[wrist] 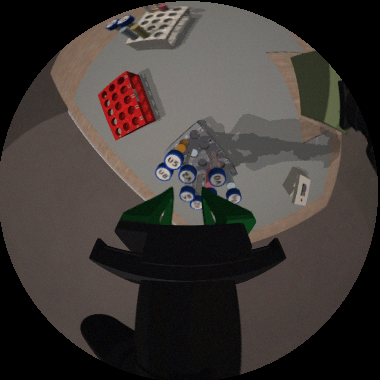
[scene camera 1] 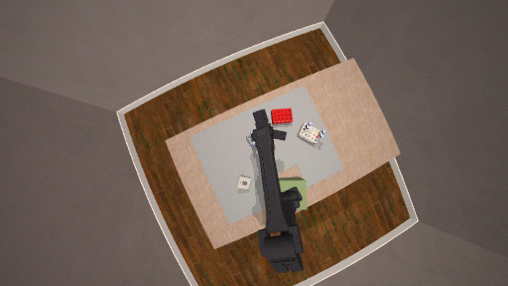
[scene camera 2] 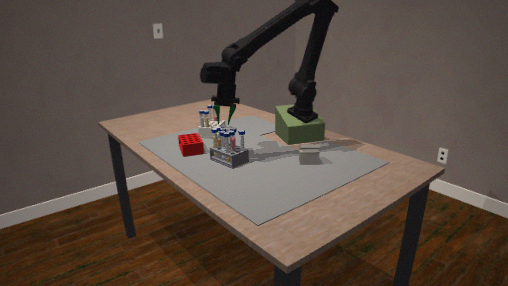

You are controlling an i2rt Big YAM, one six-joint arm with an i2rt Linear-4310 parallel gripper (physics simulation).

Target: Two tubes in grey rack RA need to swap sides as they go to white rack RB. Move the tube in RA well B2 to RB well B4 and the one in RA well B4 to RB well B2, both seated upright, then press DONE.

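Places are measured from the arm's base along level axes (x ahead, y right, z down), in centimetres.
Where they show: gripper, fingertip midpoint: (wrist: 187,190) (scene camera 2: 223,124); arm's base, link origin: (scene camera 1: 290,196) (scene camera 2: 302,114).
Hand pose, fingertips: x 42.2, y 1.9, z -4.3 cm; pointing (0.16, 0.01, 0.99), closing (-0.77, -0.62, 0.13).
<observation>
Things, the pixels of their top centre, and the offset from my fingertips. Level surfaces: height alone.
- white rack, top centre: (scene camera 2: 211,123) (scene camera 1: 310,133) dx -14.7, dy +29.5, dz +9.4 cm
- small pale box with a dark mark, top centre: (wrist: 305,196) (scene camera 2: 309,141) (scene camera 1: 243,183) dx -22.3, dy -23.1, dz +6.4 cm
- red rack, top centre: (wrist: 117,105) (scene camera 2: 190,138) (scene camera 1: 282,115) dx +3.9, dy +18.6, dz +9.4 cm
- grey mat, surface height: dz +14.4 cm
The grey rack (scene camera 2: 229,158) (wrist: 200,128) holds several upright tubes with labelled blue caps (wrist: 174,160). In scene camera 1 the arm covers most of this rack, and some caps (scene camera 1: 251,139) show beside it. My gripper (scene camera 2: 224,123) (wrist: 187,190) points down with its green fingers a little apart, open and empty. The fingertips are above or close behind the capped tubes; the exact gap is unclear. The white rack (scene camera 1: 311,134) (scene camera 2: 205,132) (wrist: 155,45) holds several blue-capped tubes along its edges. Well labels cannot be read. A small pale box with a dark mark (scene camera 1: 244,183) (scene camera 2: 309,155) (wrist: 302,190), perhaps the DONE button, stands apart.
A red rack (scene camera 1: 282,116) (scene camera 2: 191,146) (wrist: 125,106) with no tubes showing stands between the grey and white racks, near the table's long edge. The arm's base stands on a green block (scene camera 1: 296,183) (scene camera 2: 300,132) (wrist: 315,90). The racks and the pale box are on a grey mat (scene camera 2: 280,192).
</observation>
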